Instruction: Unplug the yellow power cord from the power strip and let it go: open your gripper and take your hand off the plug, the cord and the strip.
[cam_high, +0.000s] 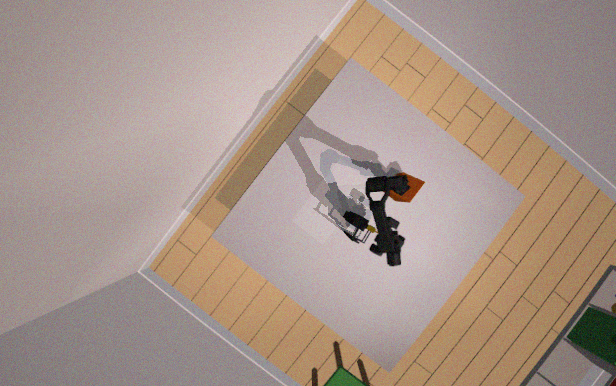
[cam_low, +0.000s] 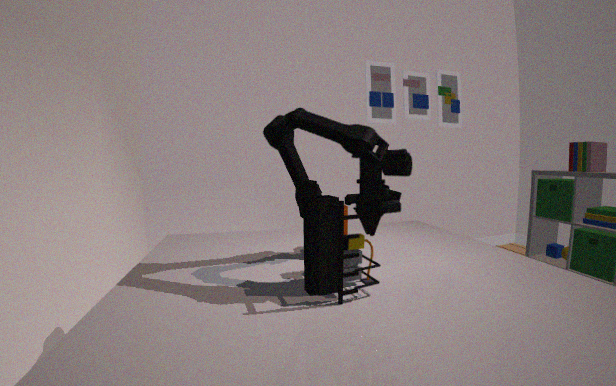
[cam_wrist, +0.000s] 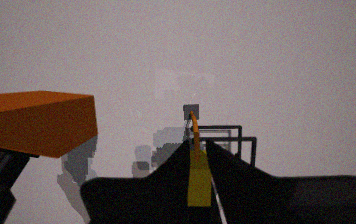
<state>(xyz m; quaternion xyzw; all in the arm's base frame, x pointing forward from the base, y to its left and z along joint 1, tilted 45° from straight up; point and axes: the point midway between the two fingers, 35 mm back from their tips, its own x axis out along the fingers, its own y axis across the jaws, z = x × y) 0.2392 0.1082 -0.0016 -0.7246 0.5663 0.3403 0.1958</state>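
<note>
Right now the yellow plug is 6 cm to the right of my gripper tip and 2 cm ahead of it.
</note>
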